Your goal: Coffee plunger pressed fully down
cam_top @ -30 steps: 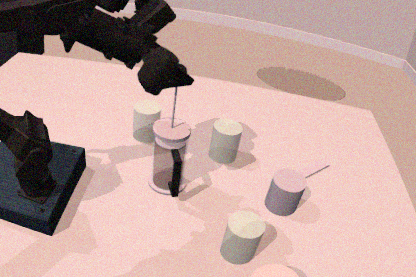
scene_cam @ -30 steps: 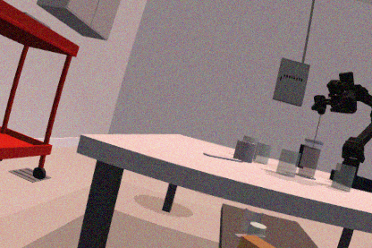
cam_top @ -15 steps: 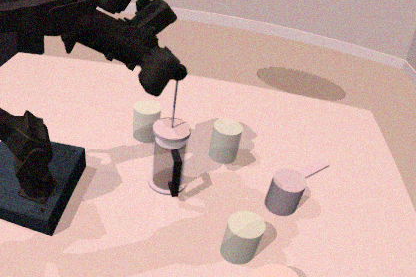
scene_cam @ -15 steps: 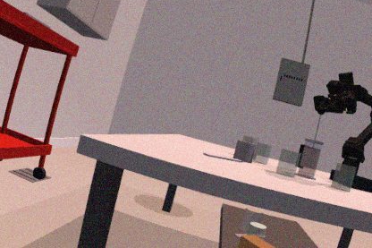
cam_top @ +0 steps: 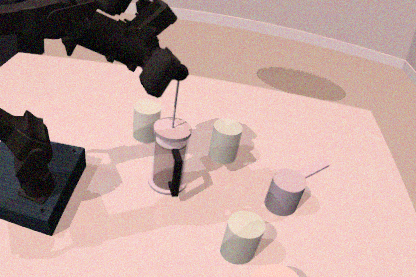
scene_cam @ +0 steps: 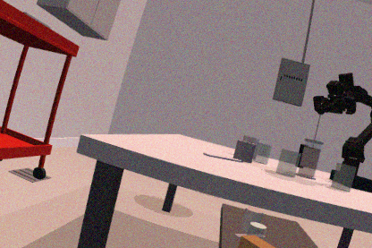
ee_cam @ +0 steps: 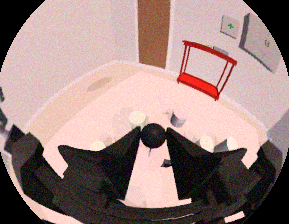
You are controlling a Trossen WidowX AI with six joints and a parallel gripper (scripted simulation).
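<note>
The coffee press lies 2 cm to the right of my gripper tip and 13 cm below it. From my gripper tip the other things lie so: grey cup: 24 cm ahead, 1 cm to the left, 22 cm below.
</note>
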